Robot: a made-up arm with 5 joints.
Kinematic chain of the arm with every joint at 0, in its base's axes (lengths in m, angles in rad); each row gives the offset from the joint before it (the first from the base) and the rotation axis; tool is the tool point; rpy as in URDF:
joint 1: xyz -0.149 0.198 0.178 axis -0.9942 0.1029 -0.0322
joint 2: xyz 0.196 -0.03 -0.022 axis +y
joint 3: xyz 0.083 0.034 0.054 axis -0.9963 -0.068 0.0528
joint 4: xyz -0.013 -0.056 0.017 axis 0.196 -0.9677 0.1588
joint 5: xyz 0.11 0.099 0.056 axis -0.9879 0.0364 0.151
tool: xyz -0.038 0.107 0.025 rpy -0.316 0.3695 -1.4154
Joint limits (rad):
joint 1: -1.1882..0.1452
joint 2: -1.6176..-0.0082
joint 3: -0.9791..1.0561
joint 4: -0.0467..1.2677
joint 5: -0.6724..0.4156
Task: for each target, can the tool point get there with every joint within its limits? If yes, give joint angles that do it. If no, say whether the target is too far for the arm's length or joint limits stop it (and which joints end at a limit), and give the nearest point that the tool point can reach.
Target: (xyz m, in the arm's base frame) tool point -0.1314 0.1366 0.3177
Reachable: yes | joints -0.8460 -0.8756 -0.5100 1.0672 0.2352
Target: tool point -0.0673 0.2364 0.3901
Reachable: yes | joints -0.6852 -0.5737 0.2857 0.8209 -0.3794
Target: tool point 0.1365 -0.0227 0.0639
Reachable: no: joint limits stop it (at a limit: joint 1, joint 2, joint 3, joint 5) | nearest point 0.0982 -0.0574 0.2008 | short by 0.146 m
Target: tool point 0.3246 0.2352 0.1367
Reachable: no: joint limits stop it (at a limit: joint 1, joint 3, joint 4, joint 5) | nearest point 0.1879 0.3158 0.1302 | short by 0.159 m
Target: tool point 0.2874 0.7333 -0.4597
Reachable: no: too far | nearest point 0.1849 0.3565 0.1042 | short by 0.686 m
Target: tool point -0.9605 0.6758 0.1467
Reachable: no: too far | nearest point -0.2049 0.3008 0.1960 | short by 0.845 m
